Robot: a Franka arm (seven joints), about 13 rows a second.
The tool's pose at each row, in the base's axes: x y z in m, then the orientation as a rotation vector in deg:
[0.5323 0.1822 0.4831 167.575 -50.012 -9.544]
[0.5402 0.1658 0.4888 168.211 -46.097 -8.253]
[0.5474 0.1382 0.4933 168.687 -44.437 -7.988]
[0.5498 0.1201 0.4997 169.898 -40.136 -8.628]
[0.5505 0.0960 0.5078 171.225 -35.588 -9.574]
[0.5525 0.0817 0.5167 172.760 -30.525 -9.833]
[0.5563 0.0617 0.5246 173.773 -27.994 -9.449]
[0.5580 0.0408 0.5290 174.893 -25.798 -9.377]
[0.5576 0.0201 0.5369 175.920 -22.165 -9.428]
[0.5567 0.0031 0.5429 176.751 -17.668 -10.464]
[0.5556 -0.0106 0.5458 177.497 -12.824 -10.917]
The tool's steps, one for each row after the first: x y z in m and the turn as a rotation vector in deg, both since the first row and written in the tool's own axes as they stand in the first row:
[0.0151 0.0100 -0.0058 -0.374 1.088 -2.509]
[0.0359 0.0297 -0.0098 -0.356 1.313 -3.632]
[0.0474 0.0442 -0.0156 -0.444 1.029 -6.577]
[0.0606 0.0648 -0.0225 -0.412 0.510 -9.707]
[0.0694 0.0766 -0.0308 -0.070 0.384 -13.172]
[0.0829 0.0921 -0.0382 0.460 0.573 -14.925]
[0.0955 0.1091 -0.0417 1.146 0.501 -16.482]
[0.1059 0.1275 -0.0484 1.533 0.456 -18.924]
[0.1140 0.1428 -0.0534 1.564 -0.140 -21.901]
[0.1204 0.1552 -0.0554 1.667 -0.362 -25.070]

